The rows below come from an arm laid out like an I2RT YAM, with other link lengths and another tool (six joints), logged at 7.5 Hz.
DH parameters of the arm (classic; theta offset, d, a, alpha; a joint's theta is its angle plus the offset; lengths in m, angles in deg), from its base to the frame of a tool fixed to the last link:
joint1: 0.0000 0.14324 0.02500 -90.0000
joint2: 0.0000 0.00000 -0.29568 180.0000
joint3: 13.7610 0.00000 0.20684 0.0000
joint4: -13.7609 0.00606 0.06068 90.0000
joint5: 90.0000 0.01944 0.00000 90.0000
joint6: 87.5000 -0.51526 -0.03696 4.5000
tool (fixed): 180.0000 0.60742 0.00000 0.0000
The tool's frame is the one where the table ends.
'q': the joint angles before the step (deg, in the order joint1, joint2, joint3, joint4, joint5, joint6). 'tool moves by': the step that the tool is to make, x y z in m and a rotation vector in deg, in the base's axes. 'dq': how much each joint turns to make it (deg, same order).
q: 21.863 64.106 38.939 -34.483 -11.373 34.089
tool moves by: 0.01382 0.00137 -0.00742 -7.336 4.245 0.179
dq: 1.550 7.367 2.040 -1.590 5.197 -1.115
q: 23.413 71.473 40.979 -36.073 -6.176 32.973
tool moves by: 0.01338 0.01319 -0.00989 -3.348 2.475 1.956
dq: 3.083 6.265 1.185 1.452 2.266 0.314
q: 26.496 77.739 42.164 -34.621 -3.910 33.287
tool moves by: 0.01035 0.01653 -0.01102 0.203 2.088 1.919
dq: 2.369 4.950 0.978 2.279 -0.941 0.801
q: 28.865 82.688 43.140 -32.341 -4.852 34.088
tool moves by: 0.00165 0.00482 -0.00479 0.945 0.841 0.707
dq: 0.344 1.160 -0.145 1.032 -1.286 0.036
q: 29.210 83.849 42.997 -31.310 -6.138 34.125
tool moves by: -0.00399 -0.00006 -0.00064 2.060 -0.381 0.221
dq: -0.258 -1.494 -1.253 1.100 -1.684 0.059
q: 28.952 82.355 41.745 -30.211 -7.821 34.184
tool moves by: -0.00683 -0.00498 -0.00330 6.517 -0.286 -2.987
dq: -2.795 -3.053 -2.784 3.407 -5.199 2.243
